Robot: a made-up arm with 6 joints. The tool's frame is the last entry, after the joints.
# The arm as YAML. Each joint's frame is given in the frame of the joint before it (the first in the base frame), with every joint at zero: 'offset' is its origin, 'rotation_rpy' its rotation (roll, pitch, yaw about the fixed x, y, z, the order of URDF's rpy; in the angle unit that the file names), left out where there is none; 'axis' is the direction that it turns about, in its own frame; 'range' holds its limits. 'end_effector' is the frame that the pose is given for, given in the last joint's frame.
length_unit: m
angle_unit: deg
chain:
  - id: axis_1
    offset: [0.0, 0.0, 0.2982]
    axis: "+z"
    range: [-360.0, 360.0]
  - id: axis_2
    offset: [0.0, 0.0, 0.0]
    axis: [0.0, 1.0, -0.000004]
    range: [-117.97, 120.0]
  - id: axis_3
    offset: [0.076, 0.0, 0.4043]
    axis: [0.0, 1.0, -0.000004]
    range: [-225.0, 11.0]
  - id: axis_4
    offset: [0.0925, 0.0, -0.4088]
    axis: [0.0, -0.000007, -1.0]
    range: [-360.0, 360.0]
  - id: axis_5
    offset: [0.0, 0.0, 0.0]
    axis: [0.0, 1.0, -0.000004]
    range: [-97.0, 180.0]
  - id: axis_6
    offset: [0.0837, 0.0, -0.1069]
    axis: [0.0, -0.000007, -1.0]
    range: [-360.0, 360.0]
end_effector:
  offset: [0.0, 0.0, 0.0]
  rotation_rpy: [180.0, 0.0, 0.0]
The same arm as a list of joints. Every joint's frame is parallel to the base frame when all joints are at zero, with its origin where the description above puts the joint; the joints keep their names.
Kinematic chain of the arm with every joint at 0, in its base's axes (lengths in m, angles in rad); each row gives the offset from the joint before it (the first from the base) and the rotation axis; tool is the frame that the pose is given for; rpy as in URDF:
axis_1: xyz 0 0 0.2982 axis +z
axis_2: xyz 0 0 0 axis +y
axis_3: xyz 0.076 0 0.4043 axis +y
axis_4: xyz 0.0925 0 -0.4088 axis -z
axis_5: xyz 0 0 0 axis +y
axis_6: xyz 0.0837 0 -0.1069 axis -z
tool: xyz 0 0 0 rpy 3.1416 0 0
Joint limits (rad, base to tool): -6.2832..6.2832 -2.059..2.0944 -3.927..0.192 -6.2832..6.2832 -1.693..3.1416 -6.2832..6.2832

